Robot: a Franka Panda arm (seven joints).
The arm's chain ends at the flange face. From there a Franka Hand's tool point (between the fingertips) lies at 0.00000 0.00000 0.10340 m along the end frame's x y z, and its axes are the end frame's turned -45 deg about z.
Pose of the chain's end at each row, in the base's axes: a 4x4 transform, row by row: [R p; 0 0 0 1], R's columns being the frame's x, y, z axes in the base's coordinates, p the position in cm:
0.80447, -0.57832, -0.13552, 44.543; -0.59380, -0.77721, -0.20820, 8.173; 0.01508, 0.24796, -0.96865, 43.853; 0, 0, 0, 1
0.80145, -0.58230, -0.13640, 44.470; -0.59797, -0.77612, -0.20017, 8.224; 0.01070, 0.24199, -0.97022, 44.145; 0, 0, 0, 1
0.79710, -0.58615, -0.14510, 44.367; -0.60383, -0.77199, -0.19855, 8.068; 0.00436, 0.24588, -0.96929, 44.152; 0, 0, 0, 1
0.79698, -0.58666, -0.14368, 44.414; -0.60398, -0.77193, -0.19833, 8.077; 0.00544, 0.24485, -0.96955, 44.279; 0, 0, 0, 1
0.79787, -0.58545, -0.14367, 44.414; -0.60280, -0.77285, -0.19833, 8.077; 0.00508, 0.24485, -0.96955, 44.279; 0, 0, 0, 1
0.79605, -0.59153, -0.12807, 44.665; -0.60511, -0.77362, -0.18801, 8.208; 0.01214, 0.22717, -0.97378, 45.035; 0, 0, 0, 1
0.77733, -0.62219, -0.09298, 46.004; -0.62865, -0.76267, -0.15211, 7.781; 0.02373, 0.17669, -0.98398, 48.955; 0, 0, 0, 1
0.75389, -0.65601, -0.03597, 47.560; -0.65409, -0.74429, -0.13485, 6.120; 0.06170, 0.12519, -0.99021, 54.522; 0, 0, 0, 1
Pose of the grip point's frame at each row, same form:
0.97778, 0.15991, -0.13552, 43.142; 0.12969, -0.96945, -0.20820, 6.020; -0.16467, 0.18600, -0.96865, 33.837; 0, 0, 0, 1
0.97846, 0.15496, -0.13640, 43.060; 0.12597, -0.97163, -0.20017, 6.154; -0.16355, 0.17868, -0.97022, 34.113; 0, 0, 0, 1
0.97811, 0.14916, -0.14510, 42.867; 0.11891, -0.97285, -0.19855, 6.015; -0.17078, 0.17695, -0.96929, 34.130; 0, 0, 0, 1
0.97838, 0.14872, -0.14368, 42.928; 0.11876, -0.97292, -0.19833, 6.026; -0.16929, 0.17698, -0.96955, 34.254; 0, 0, 0, 1
0.97815, 0.15020, -0.14367, 42.928; 0.12024, -0.97273, -0.19833, 6.026; -0.16954, 0.17673, -0.96955, 34.254; 0, 0, 0, 1
0.98117, 0.14462, -0.12807, 43.341; 0.11915, -0.97491, -0.18801, 6.264; -0.15205, 0.16922, -0.97378, 34.966; 0, 0, 0, 1
0.98961, 0.10970, -0.09298, 45.043; 0.09477, -0.98381, -0.15211, 6.208; -0.10816, 0.14172, -0.98398, 38.781; 0, 0, 0, 1
0.99695, 0.06921, -0.03597, 47.188; 0.06378, -0.98880, -0.13485, 4.726; -0.04489, 0.13215, -0.99021, 44.283; 0, 0, 0, 1

